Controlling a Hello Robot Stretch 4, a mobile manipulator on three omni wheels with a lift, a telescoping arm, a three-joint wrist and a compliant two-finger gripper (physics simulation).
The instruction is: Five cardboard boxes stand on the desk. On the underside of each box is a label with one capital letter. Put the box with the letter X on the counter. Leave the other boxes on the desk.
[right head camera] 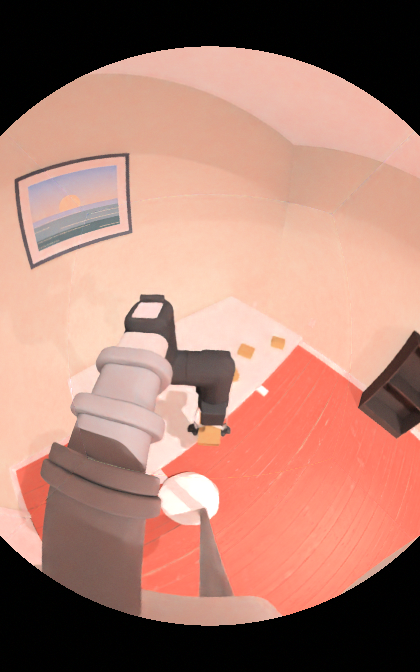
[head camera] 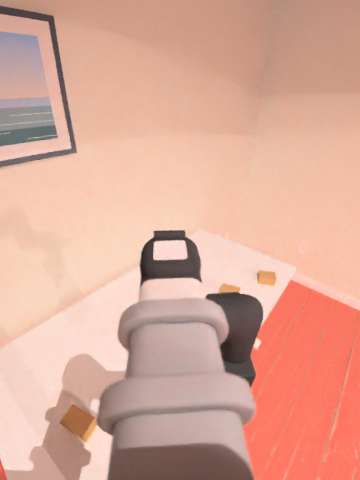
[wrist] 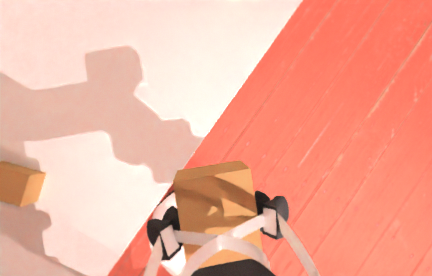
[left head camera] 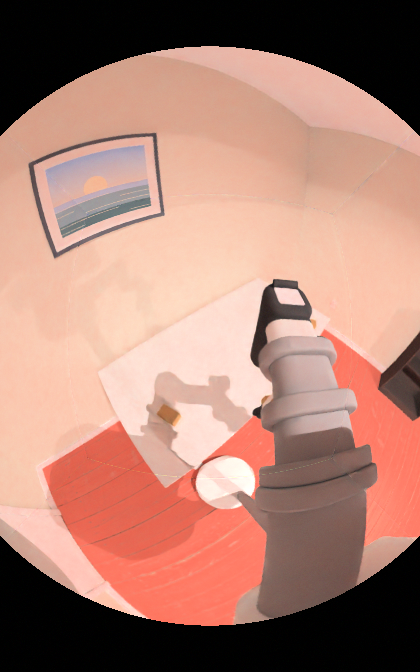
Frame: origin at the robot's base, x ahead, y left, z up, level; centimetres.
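Where they show: gripper, fingertip midpoint: (wrist: 217, 214).
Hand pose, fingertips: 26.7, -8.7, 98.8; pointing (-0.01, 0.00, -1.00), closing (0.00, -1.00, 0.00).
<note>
Each offset is from my fingertips to the centre of the thing, as dx, dy, dz. Level surfaces: height alone.
My gripper (right head camera: 209, 430) (wrist: 217, 214) is shut on a cardboard box {+0.1, +0.0, +2.3} (right head camera: 209, 438) (wrist: 215, 195), held in the air beside the desk's edge, with floor behind it in the wrist view. No letter shows on its visible faces. The white desk {dz -29.6} (head camera: 115, 320) (left head camera: 200, 345) (right head camera: 200, 330) (wrist: 200, 45) bears the other boxes. One box {+6.3, +38.8, -27.1} (head camera: 78, 422) (left head camera: 169, 415) (wrist: 20, 183) lies in the arm's shadow at the near left. Two boxes, one {+60.4, -21.9, -27.1} (head camera: 230, 289) (right head camera: 246, 351) and another {+69.8, -45.6, -27.1} (head camera: 266, 277) (right head camera: 278, 342), stand toward the far right corner. Another box (right head camera: 236, 375) is partly hidden behind the wrist. The counter cannot be made out.
A round white disc (left head camera: 225, 482) (right head camera: 190, 495) is beside the desk's near corner. A dark open shelf unit (left head camera: 400, 372) (right head camera: 387, 375) stands at the right. A small white object (head camera: 257, 343) (right head camera: 262, 390) shows by the desk's edge. Walls adjoin the desk's far sides.
</note>
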